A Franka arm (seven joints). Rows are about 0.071 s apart.
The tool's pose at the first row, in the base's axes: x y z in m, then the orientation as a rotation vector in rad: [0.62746 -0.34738 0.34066 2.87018 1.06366 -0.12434]
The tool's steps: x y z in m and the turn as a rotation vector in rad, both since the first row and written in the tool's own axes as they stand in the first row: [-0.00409 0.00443 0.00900 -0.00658 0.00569 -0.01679]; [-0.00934 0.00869 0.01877 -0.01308 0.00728 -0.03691]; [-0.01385 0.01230 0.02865 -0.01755 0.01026 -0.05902]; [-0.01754 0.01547 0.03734 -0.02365 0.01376 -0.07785]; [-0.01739 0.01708 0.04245 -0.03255 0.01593 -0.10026]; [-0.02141 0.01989 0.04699 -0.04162 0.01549 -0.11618]
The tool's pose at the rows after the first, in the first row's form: [0.62682 -0.35429 0.33234 2.85801 1.08729 -0.11355]; [0.62516 -0.36189 0.32336 2.84249 1.11486 -0.10885]; [0.62362 -0.36854 0.31417 2.82793 1.14586 -0.10343]; [0.62248 -0.37420 0.30606 2.81358 1.17166 -0.09616]; [0.62339 -0.37584 0.30104 2.79406 1.20129 -0.08944]; [0.62196 -0.38102 0.29707 2.77692 1.22099 -0.08596]
